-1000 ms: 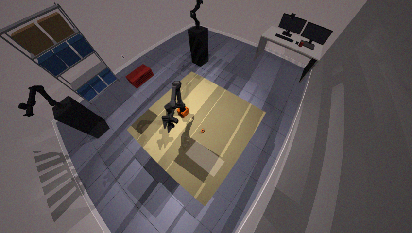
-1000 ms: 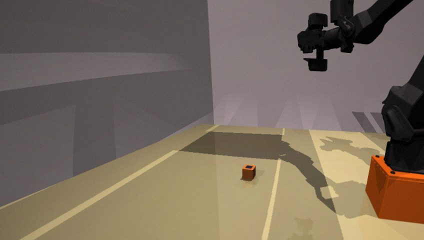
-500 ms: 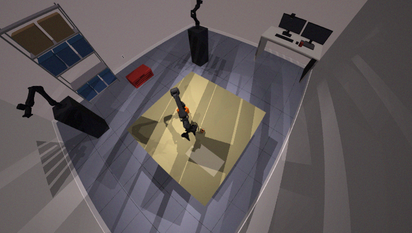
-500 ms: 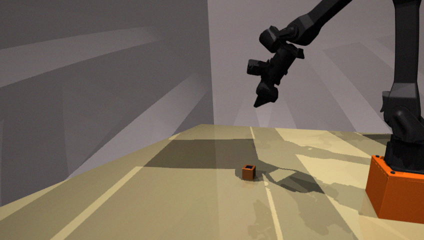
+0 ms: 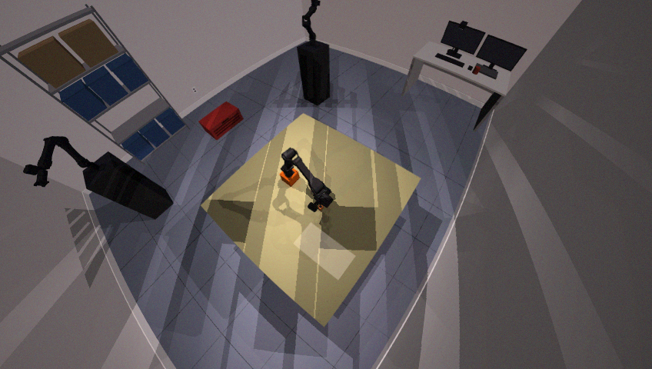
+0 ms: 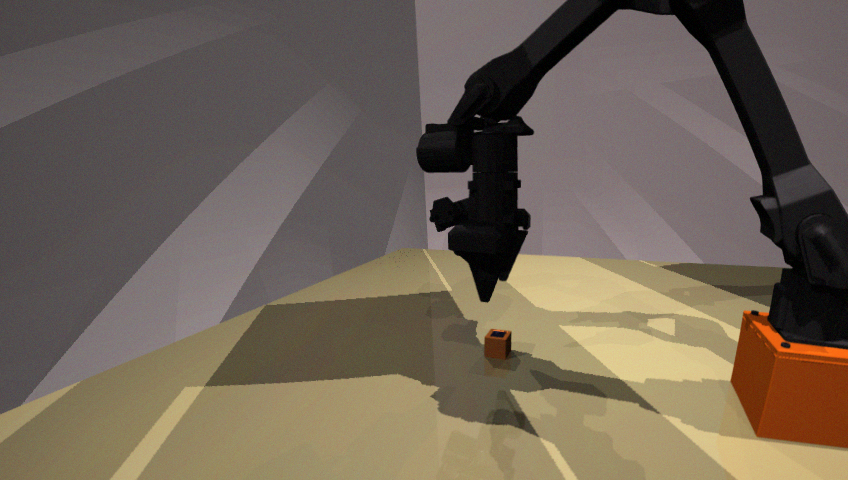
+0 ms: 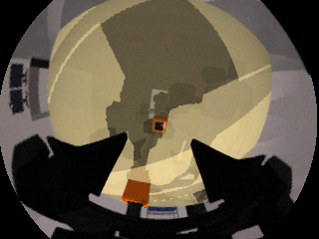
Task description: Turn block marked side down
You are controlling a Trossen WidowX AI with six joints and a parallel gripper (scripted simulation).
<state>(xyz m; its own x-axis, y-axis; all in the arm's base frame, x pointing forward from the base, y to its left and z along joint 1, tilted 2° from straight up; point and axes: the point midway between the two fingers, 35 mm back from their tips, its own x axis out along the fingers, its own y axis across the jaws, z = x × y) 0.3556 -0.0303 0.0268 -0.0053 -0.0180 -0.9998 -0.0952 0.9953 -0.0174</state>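
The block is 7 cm below my gripper tip and 1 cm behind it.
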